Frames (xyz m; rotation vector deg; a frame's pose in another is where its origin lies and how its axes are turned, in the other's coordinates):
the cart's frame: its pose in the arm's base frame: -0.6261 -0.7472 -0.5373 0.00 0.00 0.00
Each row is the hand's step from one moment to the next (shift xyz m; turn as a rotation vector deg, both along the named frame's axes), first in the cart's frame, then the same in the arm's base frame.
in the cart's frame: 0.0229 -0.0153 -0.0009 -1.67 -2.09 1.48
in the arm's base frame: 0.0229 -0.0153 -0.0009 -1.67 -2.09 1.48
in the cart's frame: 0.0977 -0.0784 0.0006 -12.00 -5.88 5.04
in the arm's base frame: 0.0977 -0.0784 0.0006 -12.00 -5.88 5.04
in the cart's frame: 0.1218 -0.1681 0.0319 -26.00 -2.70 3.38
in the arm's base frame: 0.1218 -0.1681 0.0319 -26.00 -2.70 3.38
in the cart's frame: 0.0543 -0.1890 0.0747 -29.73 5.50 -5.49
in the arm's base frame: 0.0543 -0.1890 0.0747 -29.73 5.50 -5.49
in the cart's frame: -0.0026 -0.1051 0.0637 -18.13 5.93 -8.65
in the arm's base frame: -0.0026 -0.1051 0.0637 -18.13 5.93 -8.65
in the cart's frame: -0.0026 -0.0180 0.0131 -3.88 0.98 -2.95
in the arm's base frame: -0.0026 -0.0180 0.0131 -3.88 0.98 -2.95
